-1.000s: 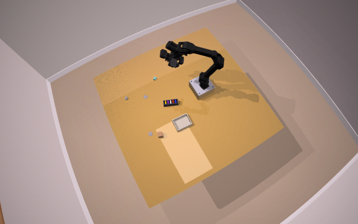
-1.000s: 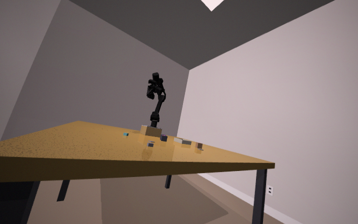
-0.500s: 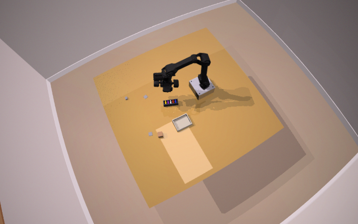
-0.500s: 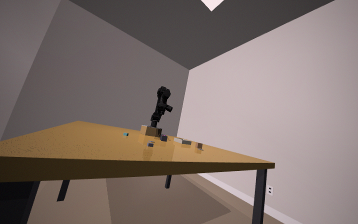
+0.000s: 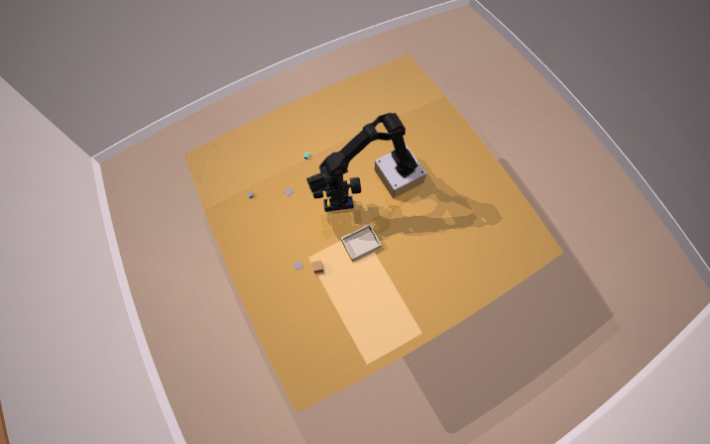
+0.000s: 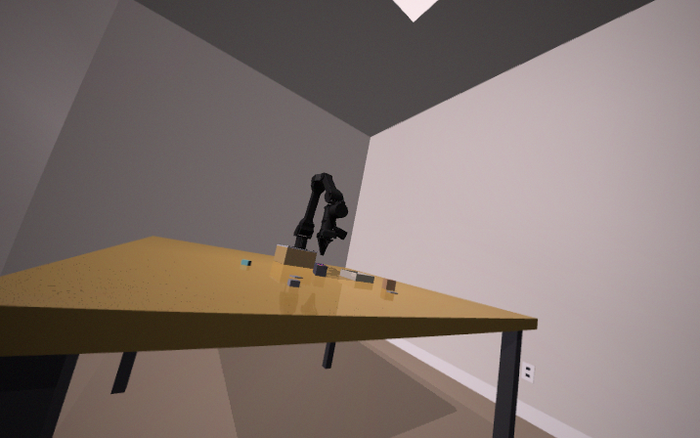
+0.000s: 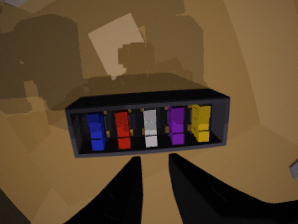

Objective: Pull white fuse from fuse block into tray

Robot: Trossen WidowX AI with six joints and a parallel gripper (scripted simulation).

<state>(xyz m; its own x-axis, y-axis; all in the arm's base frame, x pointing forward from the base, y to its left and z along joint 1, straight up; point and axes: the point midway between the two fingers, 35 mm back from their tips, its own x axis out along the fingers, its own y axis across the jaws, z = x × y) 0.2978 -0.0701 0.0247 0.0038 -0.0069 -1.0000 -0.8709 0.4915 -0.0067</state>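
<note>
Right now my gripper tip is 5 cm above the white fuse. From my gripper tip the other things lie so: shallow grey tray: 20 cm to the left, 8 cm below, 3 cm ahead.
</note>
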